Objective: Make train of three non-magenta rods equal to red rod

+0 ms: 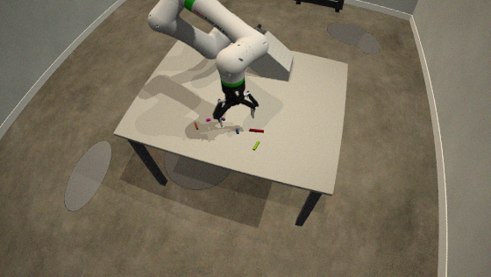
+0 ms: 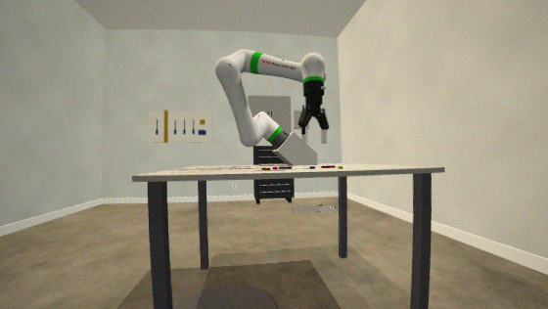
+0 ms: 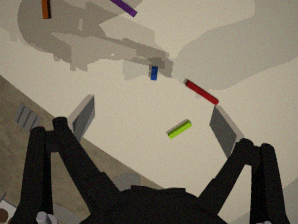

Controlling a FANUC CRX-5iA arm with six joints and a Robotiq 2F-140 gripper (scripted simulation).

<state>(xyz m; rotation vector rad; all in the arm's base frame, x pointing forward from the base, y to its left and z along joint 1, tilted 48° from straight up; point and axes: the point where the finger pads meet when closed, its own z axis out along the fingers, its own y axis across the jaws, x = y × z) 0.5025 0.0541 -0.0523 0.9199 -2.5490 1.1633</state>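
My gripper is now 30 mm short of the lime rod, 100 mm to the right of it and 120 mm above it. From my hand the other things lie so: magenta rod: 30 mm behind, 180 mm to the right, 120 mm below; purple rod: 60 mm behind, 130 mm to the right, 120 mm below; red rod: 50 mm behind, 80 mm to the left, 120 mm below.
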